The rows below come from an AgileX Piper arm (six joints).
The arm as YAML. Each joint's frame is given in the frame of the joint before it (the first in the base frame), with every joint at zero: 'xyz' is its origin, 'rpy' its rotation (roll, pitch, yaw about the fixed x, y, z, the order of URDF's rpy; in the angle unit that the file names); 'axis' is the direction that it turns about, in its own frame. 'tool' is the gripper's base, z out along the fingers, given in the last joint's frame.
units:
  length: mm
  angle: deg
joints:
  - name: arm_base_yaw
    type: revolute
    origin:
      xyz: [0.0, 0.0, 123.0]
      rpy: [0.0, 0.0, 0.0]
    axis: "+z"
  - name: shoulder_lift
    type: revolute
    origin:
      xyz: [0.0, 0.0, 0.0]
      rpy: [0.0, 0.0, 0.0]
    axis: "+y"
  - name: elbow
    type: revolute
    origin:
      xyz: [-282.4, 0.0, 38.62]
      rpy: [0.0, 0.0, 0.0]
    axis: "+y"
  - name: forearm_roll
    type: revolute
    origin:
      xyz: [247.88, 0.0, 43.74]
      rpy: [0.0, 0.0, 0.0]
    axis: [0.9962, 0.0, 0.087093]
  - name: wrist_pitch
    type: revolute
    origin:
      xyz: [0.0, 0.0, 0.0]
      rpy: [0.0, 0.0, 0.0]
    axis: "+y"
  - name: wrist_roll
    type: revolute
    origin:
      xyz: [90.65, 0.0, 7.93]
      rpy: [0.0, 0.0, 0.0]
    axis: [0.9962, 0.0, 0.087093]
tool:
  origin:
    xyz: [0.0, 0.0, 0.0]
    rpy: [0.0, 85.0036, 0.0]
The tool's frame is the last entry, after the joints.
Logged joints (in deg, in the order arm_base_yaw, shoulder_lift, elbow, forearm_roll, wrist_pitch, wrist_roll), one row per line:
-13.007 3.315 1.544 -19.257 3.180 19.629
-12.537 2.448 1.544 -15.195 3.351 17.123
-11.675 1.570 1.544 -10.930 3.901 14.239
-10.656 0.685 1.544 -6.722 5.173 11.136
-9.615 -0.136 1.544 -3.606 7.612 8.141
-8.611 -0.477 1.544 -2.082 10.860 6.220
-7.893 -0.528 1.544 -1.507 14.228 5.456
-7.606 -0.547 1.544 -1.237 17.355 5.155
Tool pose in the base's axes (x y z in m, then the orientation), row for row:
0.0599 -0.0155 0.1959 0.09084 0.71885 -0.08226 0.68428
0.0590 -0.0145 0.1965 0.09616 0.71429 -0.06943 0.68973
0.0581 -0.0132 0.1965 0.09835 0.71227 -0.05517 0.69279
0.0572 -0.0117 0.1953 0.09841 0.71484 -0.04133 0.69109
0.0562 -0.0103 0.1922 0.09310 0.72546 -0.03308 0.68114
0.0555 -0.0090 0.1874 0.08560 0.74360 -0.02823 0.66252
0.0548 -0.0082 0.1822 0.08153 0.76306 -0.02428 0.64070
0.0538 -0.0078 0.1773 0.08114 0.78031 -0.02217 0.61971
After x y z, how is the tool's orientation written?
As a quaternion, x y z w.
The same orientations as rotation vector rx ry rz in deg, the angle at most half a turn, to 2 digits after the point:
11.67 92.31 -10.56
12.32 91.53 -8.90
12.59 91.16 -7.06
12.60 91.55 -5.29
11.97 93.27 -4.25
11.09 96.31 -3.66
10.65 99.69 -3.17
10.69 102.81 -2.92

